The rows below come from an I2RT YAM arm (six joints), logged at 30 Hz.
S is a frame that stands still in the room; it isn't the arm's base.
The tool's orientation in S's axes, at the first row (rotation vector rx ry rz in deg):
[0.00 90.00 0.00]
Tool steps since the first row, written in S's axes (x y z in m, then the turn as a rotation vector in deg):
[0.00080 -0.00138 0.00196 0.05 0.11 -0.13]
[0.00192 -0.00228 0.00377 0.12 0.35 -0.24]
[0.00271 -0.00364 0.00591 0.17 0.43 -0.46]
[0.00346 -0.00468 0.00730 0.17 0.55 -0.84]
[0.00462 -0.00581 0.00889 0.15 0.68 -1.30]
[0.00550 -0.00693 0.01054 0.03 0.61 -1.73]
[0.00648 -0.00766 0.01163 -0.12 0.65 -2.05]
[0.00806 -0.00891 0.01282 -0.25 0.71 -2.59]
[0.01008 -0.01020 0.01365 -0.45 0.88 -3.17]
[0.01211 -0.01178 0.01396 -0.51 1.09 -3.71]
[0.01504 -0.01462 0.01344 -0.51 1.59 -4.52]
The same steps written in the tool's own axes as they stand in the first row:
[-0.00196 -0.00138 0.00080 0.13 0.11 0.05]
[-0.00377 -0.00228 0.00192 0.24 0.35 0.12]
[-0.00591 -0.00364 0.00271 0.46 0.43 0.17]
[-0.00730 -0.00468 0.00346 0.84 0.55 0.17]
[-0.00889 -0.00581 0.00462 1.30 0.68 0.15]
[-0.01054 -0.00693 0.00550 1.73 0.61 0.03]
[-0.01163 -0.00766 0.00648 2.05 0.65 -0.12]
[-0.01282 -0.00891 0.00806 2.59 0.71 -0.25]
[-0.01365 -0.01020 0.01008 3.17 0.88 -0.45]
[-0.01396 -0.01178 0.01211 3.71 1.09 -0.51]
[-0.01344 -0.01462 0.01504 4.52 1.59 -0.51]

